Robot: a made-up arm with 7 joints. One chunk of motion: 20 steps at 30 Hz.
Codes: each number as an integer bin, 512 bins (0 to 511) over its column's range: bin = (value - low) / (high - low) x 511, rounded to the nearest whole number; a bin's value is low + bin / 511 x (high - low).
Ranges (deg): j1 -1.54..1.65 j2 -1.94..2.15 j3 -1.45..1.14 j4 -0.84..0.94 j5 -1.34..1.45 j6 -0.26..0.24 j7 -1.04..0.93
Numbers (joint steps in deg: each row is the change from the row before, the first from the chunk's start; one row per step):
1: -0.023 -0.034 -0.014 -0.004 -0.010 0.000 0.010
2: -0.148 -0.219 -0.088 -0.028 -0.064 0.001 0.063
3: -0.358 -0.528 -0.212 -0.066 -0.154 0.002 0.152
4: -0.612 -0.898 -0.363 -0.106 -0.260 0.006 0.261
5: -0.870 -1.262 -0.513 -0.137 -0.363 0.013 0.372
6: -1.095 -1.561 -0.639 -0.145 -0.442 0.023 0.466
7: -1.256 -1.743 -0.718 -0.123 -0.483 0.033 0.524
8: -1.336 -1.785 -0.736 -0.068 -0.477 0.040 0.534
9: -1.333 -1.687 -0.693 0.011 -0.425 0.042 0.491
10: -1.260 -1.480 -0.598 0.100 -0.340 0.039 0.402
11: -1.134 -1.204 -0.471 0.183 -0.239 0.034 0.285
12: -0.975 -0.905 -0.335 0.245 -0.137 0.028 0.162
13: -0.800 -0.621 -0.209 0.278 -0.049 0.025 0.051
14: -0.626 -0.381 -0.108 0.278 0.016 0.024 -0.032
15: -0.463 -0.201 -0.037 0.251 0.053 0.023 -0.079
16: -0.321 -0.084 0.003 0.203 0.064 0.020 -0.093
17: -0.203 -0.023 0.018 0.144 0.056 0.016 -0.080
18: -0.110 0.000 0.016 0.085 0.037 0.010 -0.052
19: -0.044 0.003 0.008 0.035 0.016 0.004 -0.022
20: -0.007 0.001 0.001 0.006 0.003 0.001 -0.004
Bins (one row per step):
1: 243 238 283 240 244 266 272
2: 223 215 269 233 234 267 286
3: 189 176 244 222 217 268 309
4: 149 130 214 211 198 272 337
5: 107 85 185 202 179 279 366
6: 71 47 160 200 164 289 391
7: 45 25 144 206 157 299 406
8: 33 19 141 222 158 307 408
9: 33 32 149 244 168 309 397
10: 45 57 168 270 183 306 374
11: 65 92 193 294 202 300 344
12: 91 129 220 311 220 294 312
13: 119 165 245 321 236 291 283
14: 146 195 265 321 248 290 261
15: 173 217 279 313 255 289 249
16: 195 232 287 299 257 286 246
17: 214 240 290 282 256 282 249
18: 229 242 289 266 252 276 256
19: 240 243 288 251 248 270 264
20: 246 243 286 243 246 267 269

